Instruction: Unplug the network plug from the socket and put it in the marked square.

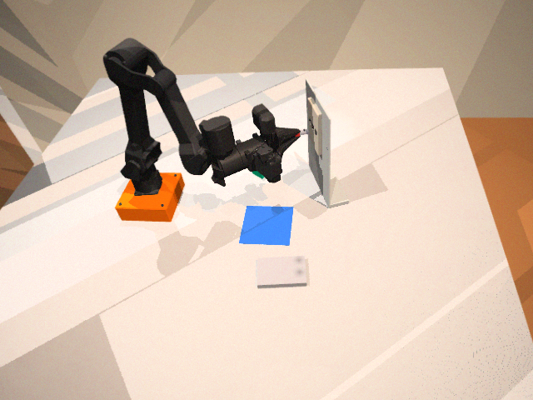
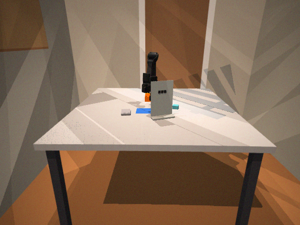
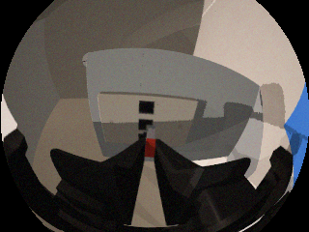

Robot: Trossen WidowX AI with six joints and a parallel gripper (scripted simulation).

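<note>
My gripper tip is 90 mm past the blue marked square, 110 mm to the left of it and 190 mm above it. From my gripper tip the other things lie so: green cube 110 mm behind, 80 mm to the left, 170 mm below; upright panel 50 mm ahead, 10 mm to the left, 70 mm below; network plug right at my gripper tip.
</note>
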